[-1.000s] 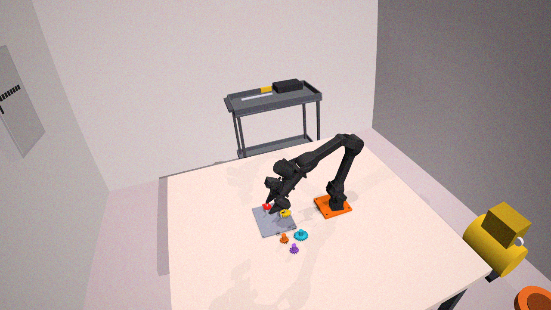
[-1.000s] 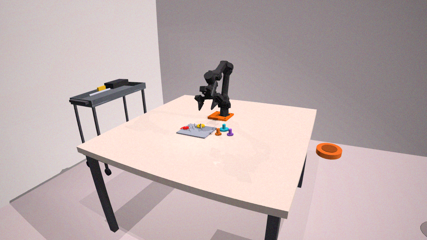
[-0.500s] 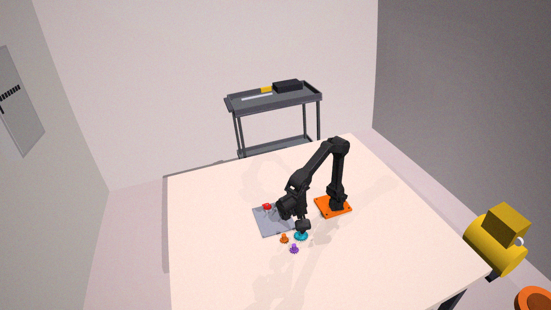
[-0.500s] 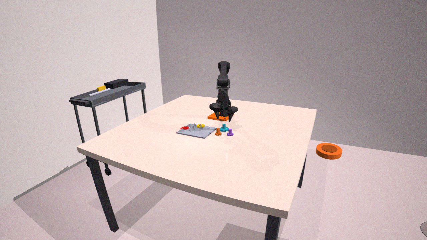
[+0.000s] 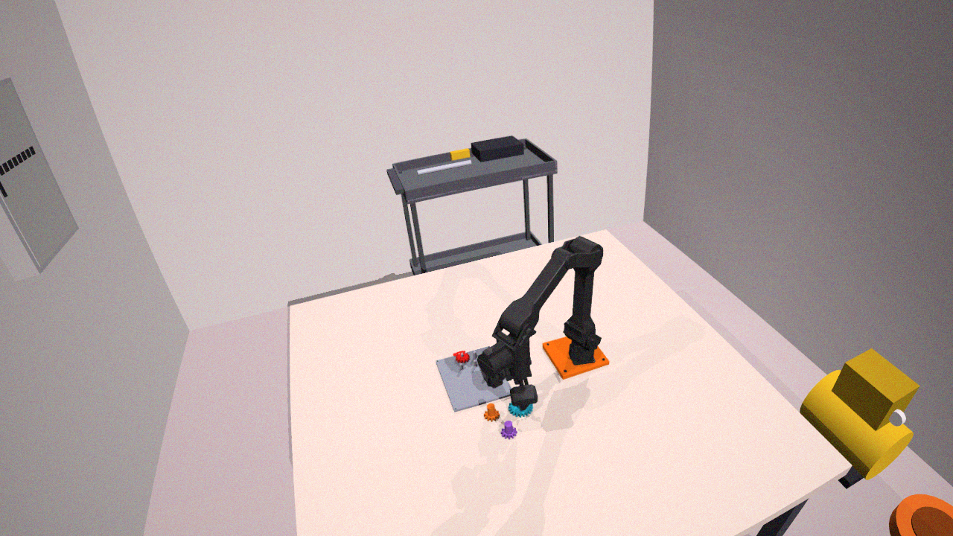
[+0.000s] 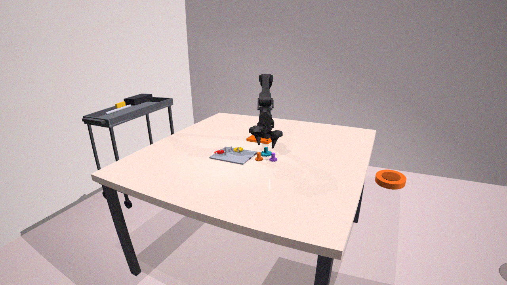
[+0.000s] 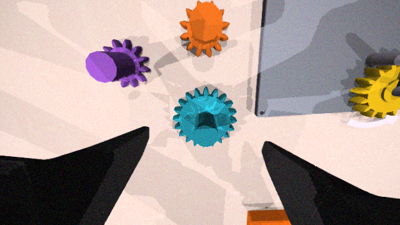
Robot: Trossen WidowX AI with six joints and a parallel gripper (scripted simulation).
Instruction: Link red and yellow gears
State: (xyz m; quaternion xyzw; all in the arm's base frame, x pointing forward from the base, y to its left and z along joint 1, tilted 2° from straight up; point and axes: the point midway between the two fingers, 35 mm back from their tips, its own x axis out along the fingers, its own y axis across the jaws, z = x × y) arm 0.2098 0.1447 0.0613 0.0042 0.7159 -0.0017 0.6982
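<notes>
The teal gear lies 3 cm below my gripper tip. Also, from my gripper tip: small purple gear 4 cm ahead, 8 cm to the left, 3 cm below; yellow gear 5 cm ahead, 15 cm to the right, 3 cm below; small orange gear 8 cm ahead, 1 cm to the left, 3 cm below.
</notes>
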